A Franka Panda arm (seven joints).
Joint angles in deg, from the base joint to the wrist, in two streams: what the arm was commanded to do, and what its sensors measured. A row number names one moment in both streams.
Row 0, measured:
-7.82, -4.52, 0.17, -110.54, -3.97, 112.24, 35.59
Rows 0 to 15, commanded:
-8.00, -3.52, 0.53, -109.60, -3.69, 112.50, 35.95
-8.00, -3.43, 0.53, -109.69, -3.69, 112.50, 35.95
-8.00, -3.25, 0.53, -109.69, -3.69, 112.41, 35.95
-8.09, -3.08, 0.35, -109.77, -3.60, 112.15, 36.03
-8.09, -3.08, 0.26, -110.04, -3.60, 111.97, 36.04
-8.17, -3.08, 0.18, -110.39, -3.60, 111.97, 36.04
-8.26, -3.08, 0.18, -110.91, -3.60, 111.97, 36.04
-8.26, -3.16, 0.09, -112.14, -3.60, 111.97, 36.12
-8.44, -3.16, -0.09, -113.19, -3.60, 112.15, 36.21
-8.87, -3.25, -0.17, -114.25, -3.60, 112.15, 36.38
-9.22, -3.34, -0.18, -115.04, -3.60, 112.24, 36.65
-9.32, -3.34, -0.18, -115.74, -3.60, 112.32, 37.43
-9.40, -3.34, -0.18, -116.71, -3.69, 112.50, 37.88
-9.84, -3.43, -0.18, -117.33, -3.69, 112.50, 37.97
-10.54, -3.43, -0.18, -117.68, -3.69, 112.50, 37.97
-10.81, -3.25, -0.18, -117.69, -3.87, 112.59, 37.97
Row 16, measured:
-9.44, -2.67, -0.49, -116.29, -3.97, 112.12, 36.87
